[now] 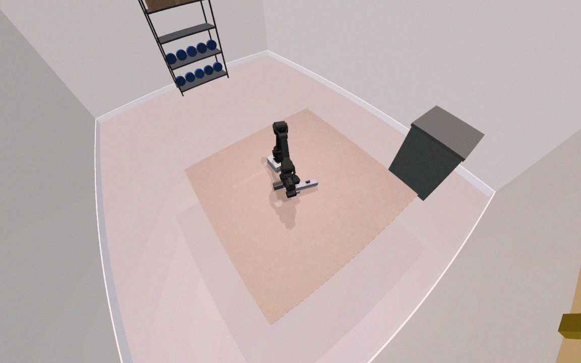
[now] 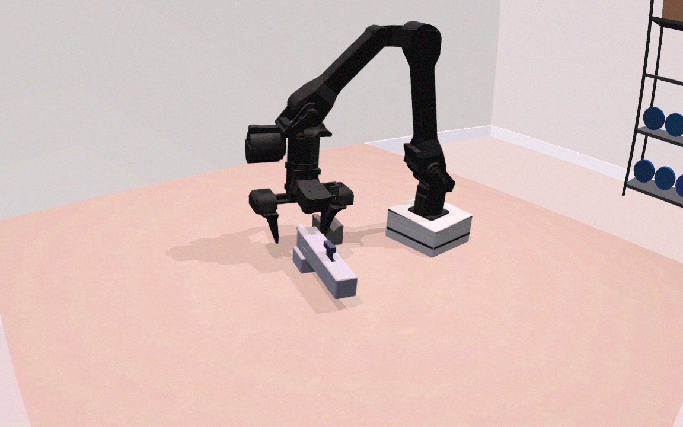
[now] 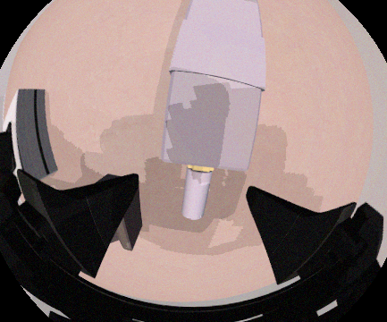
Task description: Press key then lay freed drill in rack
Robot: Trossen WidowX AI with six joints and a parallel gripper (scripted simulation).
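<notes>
Right now the drill is 50 mm to the left of my gripper tip, 20 mm ahead of it and 20 mm above it. Round my gripper tip: dark key (130 mm to the left, 50 mm ahead, 20 mm above); dark rack (90 mm behind, 20 mm to the right, 10 mm below).
</notes>
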